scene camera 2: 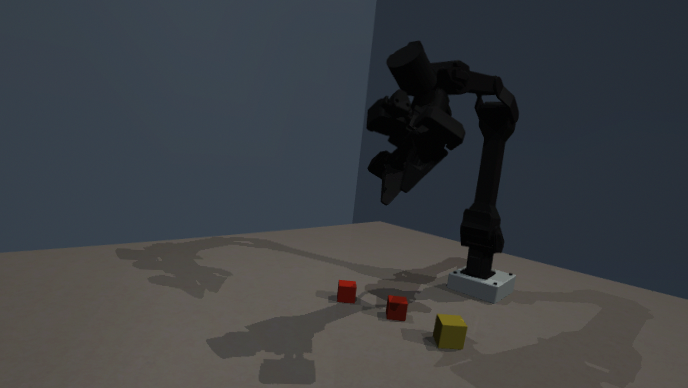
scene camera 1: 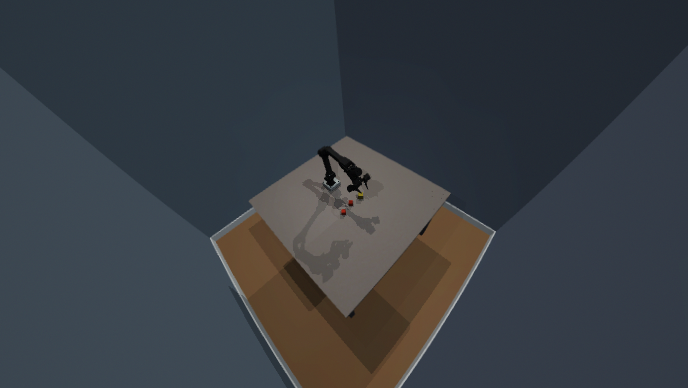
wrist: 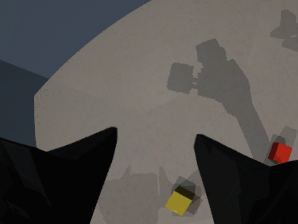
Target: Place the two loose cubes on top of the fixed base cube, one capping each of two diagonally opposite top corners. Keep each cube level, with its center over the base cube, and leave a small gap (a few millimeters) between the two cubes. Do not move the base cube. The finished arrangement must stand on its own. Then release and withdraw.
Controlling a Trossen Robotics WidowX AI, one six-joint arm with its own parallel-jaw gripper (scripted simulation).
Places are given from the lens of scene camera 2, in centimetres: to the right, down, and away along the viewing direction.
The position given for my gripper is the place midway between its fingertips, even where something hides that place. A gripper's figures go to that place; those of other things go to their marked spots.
my gripper (scene camera 2: 393, 197): 7, 0, 51
yellow cube (scene camera 2: 449, 332): 16, 21, 54
